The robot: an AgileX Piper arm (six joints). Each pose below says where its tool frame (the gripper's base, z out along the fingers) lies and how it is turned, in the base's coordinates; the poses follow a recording.
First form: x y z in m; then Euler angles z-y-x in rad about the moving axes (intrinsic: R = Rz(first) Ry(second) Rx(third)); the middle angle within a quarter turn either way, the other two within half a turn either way.
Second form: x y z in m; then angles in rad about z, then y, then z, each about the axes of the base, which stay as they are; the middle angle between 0 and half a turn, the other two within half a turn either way. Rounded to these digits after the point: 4 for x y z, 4 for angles.
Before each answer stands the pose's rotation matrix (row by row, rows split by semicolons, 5 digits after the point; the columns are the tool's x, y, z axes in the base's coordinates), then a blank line. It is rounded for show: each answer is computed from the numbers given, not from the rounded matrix.
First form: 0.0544 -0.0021 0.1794 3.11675 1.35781 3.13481
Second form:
-0.21131 0.01821 0.97725; 0.00525 0.99983 -0.01750; -0.97740 0.00143 -0.21137

0.0544 -0.0021 0.1794 0.0015 1.7838 -0.0179
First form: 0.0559 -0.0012 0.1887 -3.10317 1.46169 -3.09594
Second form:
-0.10881 0.00696 0.99404; -0.00418 0.99996 -0.00746; -0.99405 -0.00497 -0.10878

0.0559 -0.0012 0.1887 -0.0050 1.6798 -0.0075
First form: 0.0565 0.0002 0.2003 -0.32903 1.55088 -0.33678
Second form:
0.01885 -0.00769 0.99979; -0.00644 0.99995 0.00781; -0.99980 -0.00658 0.01880

0.0565 0.0002 0.2003 -0.0066 1.5520 0.0078
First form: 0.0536 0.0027 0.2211 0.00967 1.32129 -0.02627
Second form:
0.24691 -0.03512 0.96840; 0.00239 0.99936 0.03563; -0.96903 -0.00649 0.24684

0.0536 0.0027 0.2211 -0.0067 1.3214 0.0368
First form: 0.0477 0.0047 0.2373 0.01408 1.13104 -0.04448
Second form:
0.42568 -0.05430 0.90324; 0.00599 0.99835 0.05719; -0.90486 -0.01893 0.42530

0.0477 0.0047 0.2373 -0.0209 1.1315 0.0632
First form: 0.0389 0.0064 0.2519 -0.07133 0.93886 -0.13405
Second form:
0.58921 -0.03693 0.80714; -0.04210 0.99619 0.07632; -0.80689 -0.07895 0.58541

0.0389 0.0064 0.2519 -0.0975 0.9454 0.0943
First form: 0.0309 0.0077 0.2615 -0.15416 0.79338 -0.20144
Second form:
0.69312 0.00953 0.72076; -0.10771 0.99006 0.09048; -0.71273 -0.14034 0.68726

0.0309 0.0077 0.2615 -0.1944 0.8131 0.1249
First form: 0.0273 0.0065 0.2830 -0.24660 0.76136 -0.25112
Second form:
0.70200 0.07020 0.70871; -0.17671 0.98118 0.07784; -0.68991 -0.17988 0.70119

0.0273 0.0065 0.2830 -0.2551 0.7937 0.1094
